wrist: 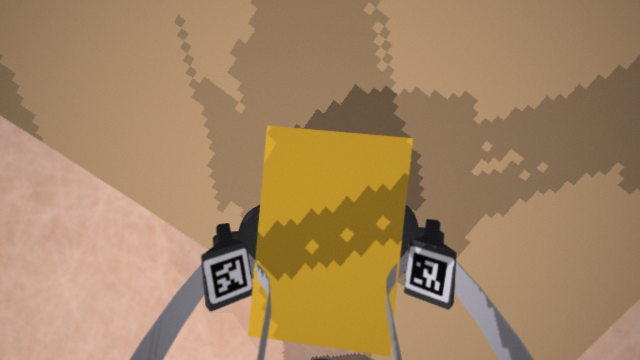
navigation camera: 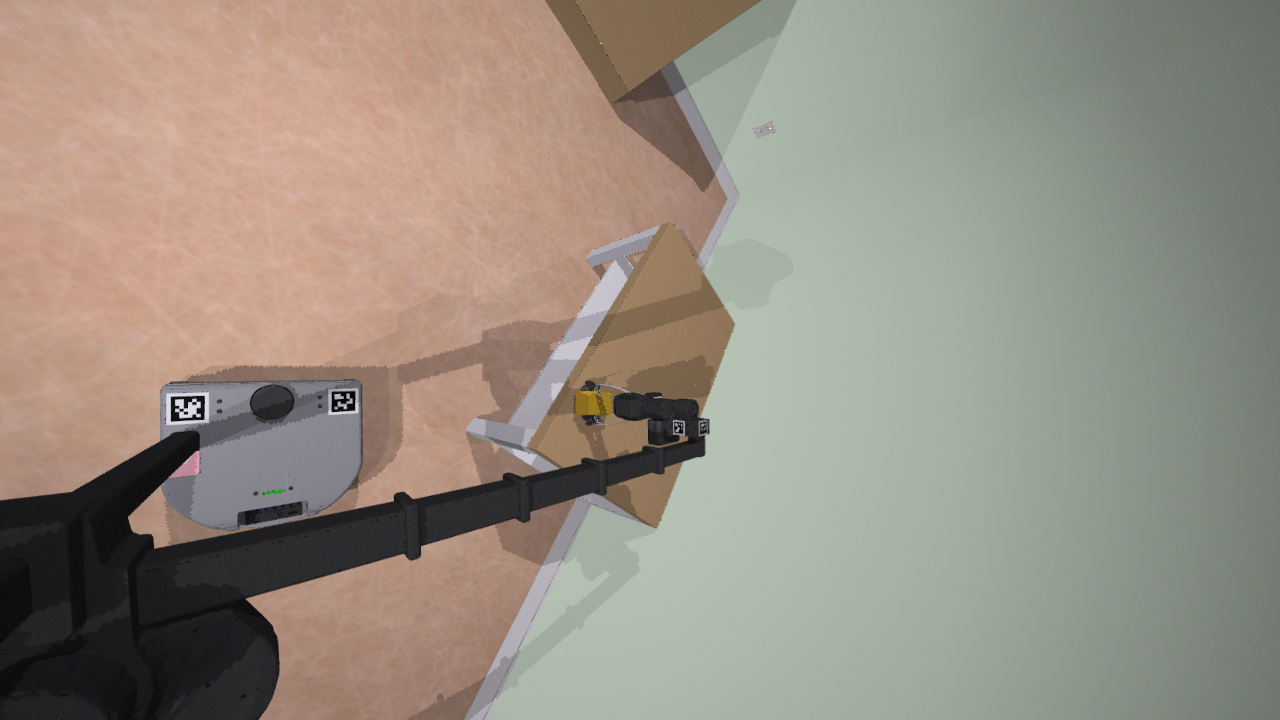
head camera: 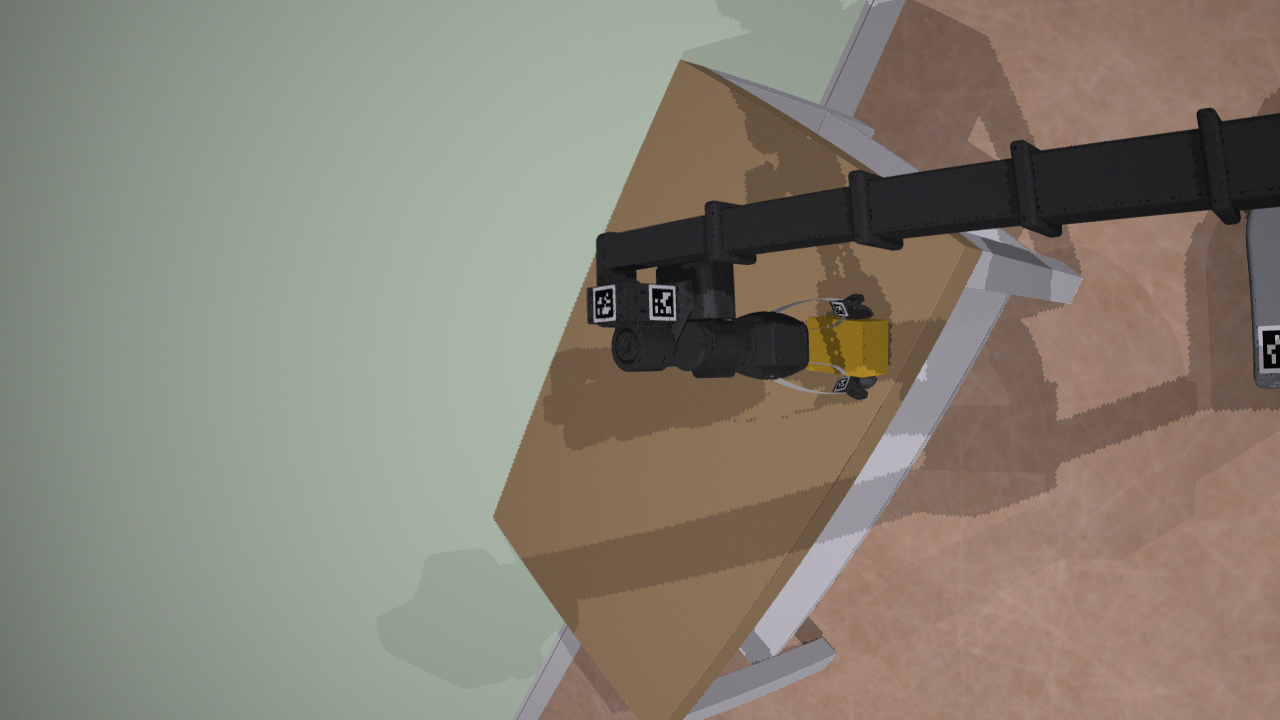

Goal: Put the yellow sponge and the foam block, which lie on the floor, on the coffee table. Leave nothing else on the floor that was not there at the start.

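Pixels of known places: gripper, between the fingertips: (navigation camera: pixel 584 402) (head camera: pixel 868 347); robot's base, origin of its link: (navigation camera: pixel 273 400).
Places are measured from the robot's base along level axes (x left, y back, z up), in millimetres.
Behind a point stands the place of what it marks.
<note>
The yellow sponge (head camera: pixel 875 347) @(x -591, y 19, z 487 mm) (navigation camera: pixel 583 403) @(x -591, y 19, z 492 mm) (wrist: pixel 332 165), a plain yellow block, is between the two fingertips of my gripper (head camera: pixel 855 347) @(x -626, y 21, z 450 mm) (navigation camera: pixel 591 402) @(x -626, y 21, z 450 mm) (wrist: pixel 326 227) @(x -626, y 21, z 450 mm), which is shut on it. Both are low over the brown top of the coffee table (head camera: pixel 662 483) @(x -986, y -157, z 450 mm) (navigation camera: pixel 671 259) @(x -1018, y -453, z 450 mm) (wrist: pixel 440 50), near its long edge on the robot's side. The sponge's dark shadow shows close beside it on the tabletop. I cannot tell whether its underside touches the top. The foam block does not show in any view.
My arm (head camera: pixel 948 197) @(x -307, y 103, z 806 mm) (navigation camera: pixel 340 541) @(x -50, y 97, z 811 mm) reaches over the table from my grey base (navigation camera: pixel 268 456) @(x 8, y 112, z 160 mm). A pink patch (navigation camera: pixel 187 463) @(x 131, y 108, z 161 mm) shows at the base, partly behind the mast. Another brown piece of furniture (navigation camera: pixel 662 35) @(x -1042, y -1377, z 414 mm) stands farther along the pale green wall (head camera: pixel 223 268) @(x -1181, y 151, z 1048 mm) (navigation camera: pixel 984 358) @(x -1358, y -81, z 1283 mm).
</note>
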